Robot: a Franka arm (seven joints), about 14 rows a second.
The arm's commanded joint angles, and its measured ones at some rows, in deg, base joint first. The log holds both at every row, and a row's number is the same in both.
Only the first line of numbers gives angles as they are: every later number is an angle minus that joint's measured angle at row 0.
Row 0, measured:
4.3 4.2 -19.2 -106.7 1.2 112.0 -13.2
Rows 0 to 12, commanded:
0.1 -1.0 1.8 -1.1 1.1 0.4 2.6
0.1 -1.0 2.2 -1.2 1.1 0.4 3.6
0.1 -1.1 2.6 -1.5 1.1 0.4 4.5
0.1 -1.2 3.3 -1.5 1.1 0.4 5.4
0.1 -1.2 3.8 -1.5 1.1 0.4 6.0
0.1 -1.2 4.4 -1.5 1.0 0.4 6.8
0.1 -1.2 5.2 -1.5 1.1 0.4 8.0
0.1 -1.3 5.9 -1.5 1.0 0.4 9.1
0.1 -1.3 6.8 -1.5 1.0 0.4 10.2
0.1 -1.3 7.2 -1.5 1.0 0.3 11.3
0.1 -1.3 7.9 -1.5 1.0 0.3 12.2
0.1 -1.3 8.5 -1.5 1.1 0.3 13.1
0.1 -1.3 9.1 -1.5 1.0 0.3 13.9
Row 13, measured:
0.5 0.0 7.7 0.0 0.1 0.0 12.0
